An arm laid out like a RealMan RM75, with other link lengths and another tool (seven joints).
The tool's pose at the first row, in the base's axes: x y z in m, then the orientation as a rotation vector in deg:
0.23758 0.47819 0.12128 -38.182 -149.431 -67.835
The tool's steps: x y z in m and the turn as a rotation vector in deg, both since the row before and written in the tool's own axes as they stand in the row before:
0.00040 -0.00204 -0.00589 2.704 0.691 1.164
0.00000 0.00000 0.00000 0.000 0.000 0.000
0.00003 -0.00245 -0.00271 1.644 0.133 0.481
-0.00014 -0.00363 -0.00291 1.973 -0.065 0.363
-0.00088 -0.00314 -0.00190 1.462 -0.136 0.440
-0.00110 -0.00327 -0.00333 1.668 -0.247 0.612
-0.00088 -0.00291 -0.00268 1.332 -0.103 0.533
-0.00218 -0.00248 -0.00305 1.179 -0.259 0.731
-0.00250 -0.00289 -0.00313 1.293 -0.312 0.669
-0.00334 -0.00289 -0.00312 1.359 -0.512 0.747
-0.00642 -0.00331 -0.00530 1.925 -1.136 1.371
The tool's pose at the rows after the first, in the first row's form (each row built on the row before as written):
0.23623 0.47271 0.12395 -38.548 -149.217 -63.799
0.23623 0.47271 0.12395 -38.548 -149.217 -63.799
0.23507 0.46926 0.12429 -38.688 -149.424 -61.406
0.23350 0.46488 0.12410 -38.740 -149.951 -58.583
0.23279 0.46125 0.12333 -39.043 -150.284 -56.434
0.23231 0.45648 0.12355 -39.577 -150.646 -53.941
0.23178 0.45246 0.12370 -39.990 -150.802 -51.946
0.23262 0.44805 0.12393 -40.780 -150.915 -50.089
0.23351 0.44319 0.12398 -41.488 -151.117 -48.082
0.23509 0.43802 0.12378 -42.391 -151.439 -45.929
0.23921 0.43007 0.12404 -44.293 -152.022 -42.710

